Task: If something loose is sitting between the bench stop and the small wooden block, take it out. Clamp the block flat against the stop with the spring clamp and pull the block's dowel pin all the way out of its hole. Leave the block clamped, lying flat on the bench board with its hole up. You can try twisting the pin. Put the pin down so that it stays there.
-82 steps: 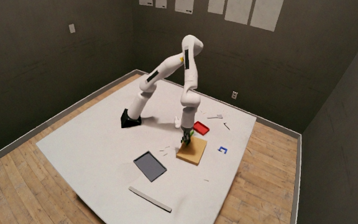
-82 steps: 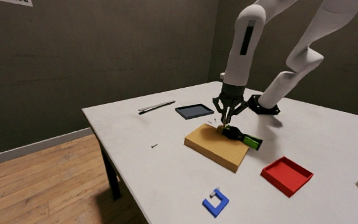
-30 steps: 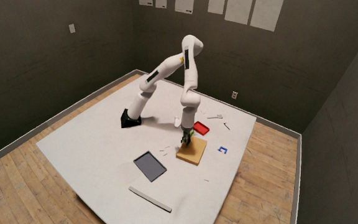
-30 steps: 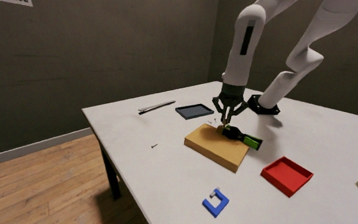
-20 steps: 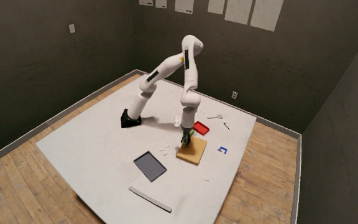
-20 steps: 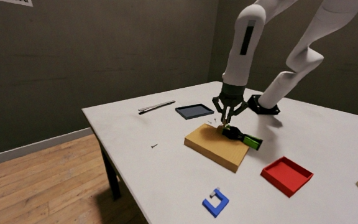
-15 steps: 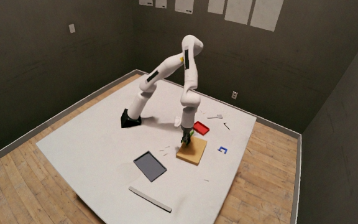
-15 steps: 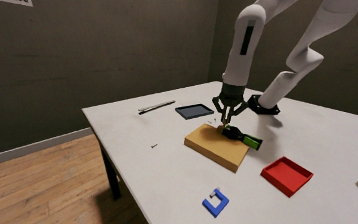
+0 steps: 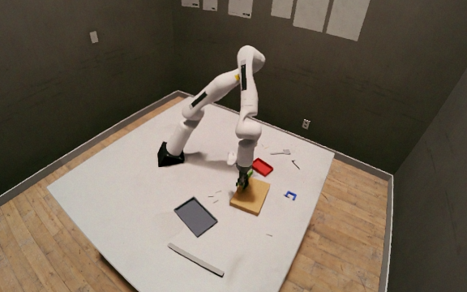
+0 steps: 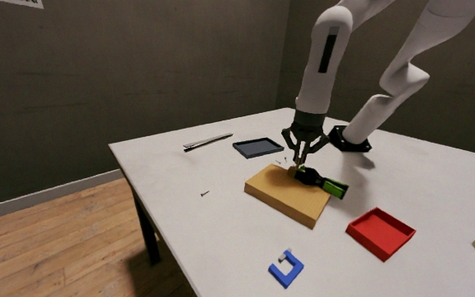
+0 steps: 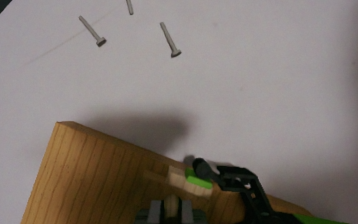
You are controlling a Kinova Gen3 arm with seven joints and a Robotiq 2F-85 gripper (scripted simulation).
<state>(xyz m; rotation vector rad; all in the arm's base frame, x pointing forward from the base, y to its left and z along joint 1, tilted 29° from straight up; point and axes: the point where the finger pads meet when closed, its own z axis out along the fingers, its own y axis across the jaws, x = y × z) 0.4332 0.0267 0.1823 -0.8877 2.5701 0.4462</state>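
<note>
Right now my hand is 2 cm above the dowel pin. The rest, counted from my hand: grey tray: 5 cm behind, 26 cm to the right, 9 cm below; red tray: 4 cm behind, 22 cm to the left, 9 cm below; small wooden block: 5 cm below.
</note>
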